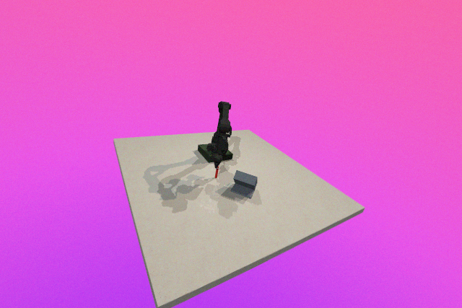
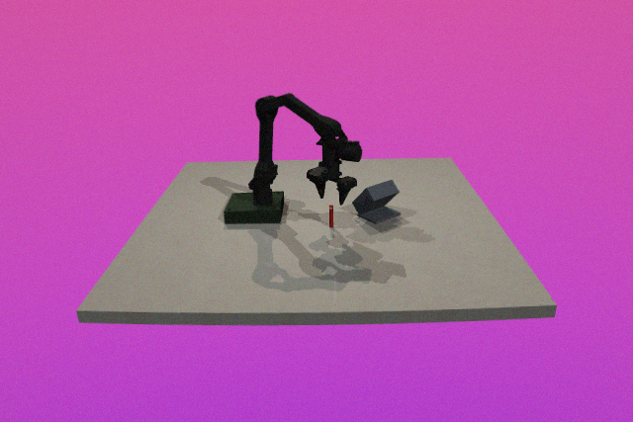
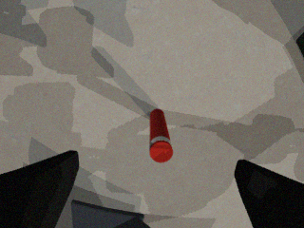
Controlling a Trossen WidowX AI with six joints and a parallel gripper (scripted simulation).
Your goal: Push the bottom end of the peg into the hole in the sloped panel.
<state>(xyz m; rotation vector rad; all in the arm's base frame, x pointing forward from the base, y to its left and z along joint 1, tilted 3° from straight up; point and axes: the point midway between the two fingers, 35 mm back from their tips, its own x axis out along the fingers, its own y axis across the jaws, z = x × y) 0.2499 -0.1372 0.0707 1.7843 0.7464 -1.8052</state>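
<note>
The red peg lies 40 mm below my gripper tip. Also, from my gripper tip: sloped panel 170 mm ahead, 100 mm to the left, 30 mm below.
</note>
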